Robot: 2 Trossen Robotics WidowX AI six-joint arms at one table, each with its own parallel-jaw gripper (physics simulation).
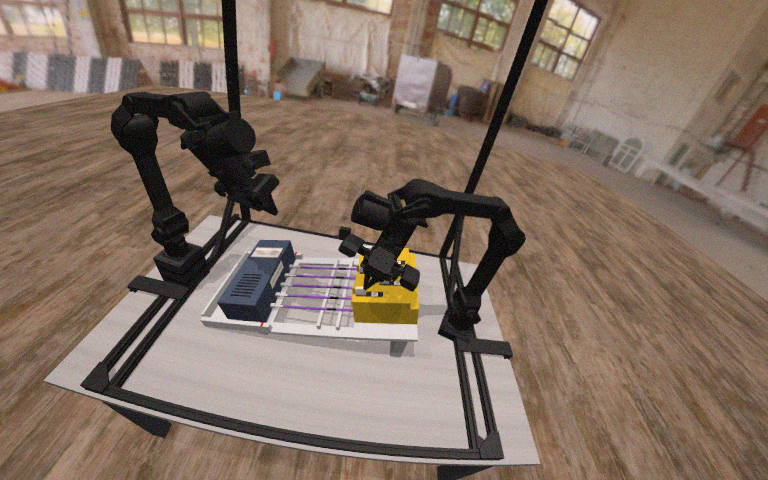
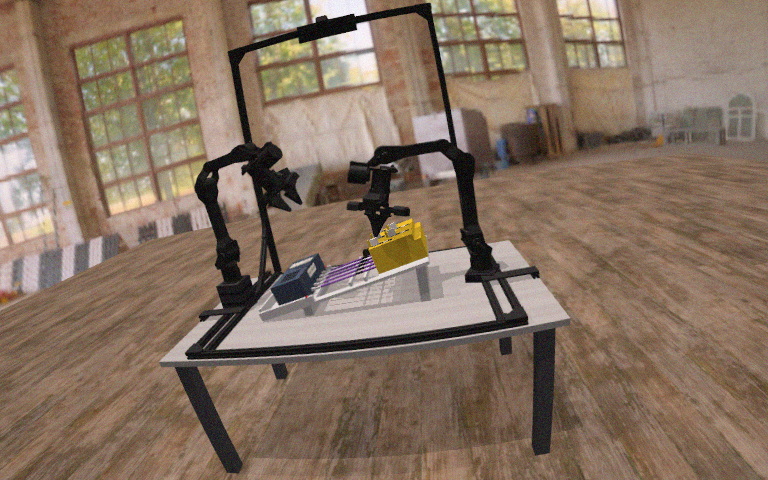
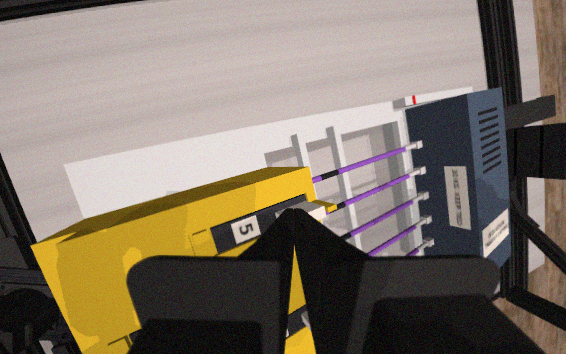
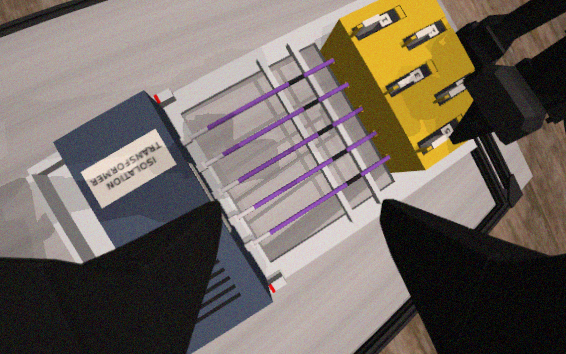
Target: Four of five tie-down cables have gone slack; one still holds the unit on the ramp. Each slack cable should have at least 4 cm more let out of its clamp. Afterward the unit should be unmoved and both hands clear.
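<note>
The unit, a dark blue isolation transformer [image 1: 254, 294] [image 2: 297, 280] [image 3: 435, 150] [image 4: 175, 200], sits low on the white ramp [image 1: 311, 332] [image 3: 150, 170]. Five purple cables [image 3: 372, 165] [image 4: 245, 106] run from it to a yellow clamp block [image 1: 385, 312] [image 2: 399, 254] [image 3: 100, 270] [image 4: 395, 57]; all look straight, so I cannot tell which are slack. My left gripper [image 2: 376, 234] [image 3: 293, 216] is shut and empty, its tips at the pale lever of the clamp labelled 5 [image 3: 246, 230] [image 4: 440, 135]; contact is unclear. My right gripper [image 1: 276, 196] [image 2: 295, 206] [image 4: 301, 211] is open and empty, high above the ramp.
White crossbars [image 3: 340, 160] [image 4: 325, 170] cross the ramp near the cables. Red marks [image 4: 158, 99] [image 4: 272, 288] lie at the unit's uphill corners. A black rail frame [image 1: 283, 435] [image 2: 351, 346] borders the table, with black uprights behind the arms.
</note>
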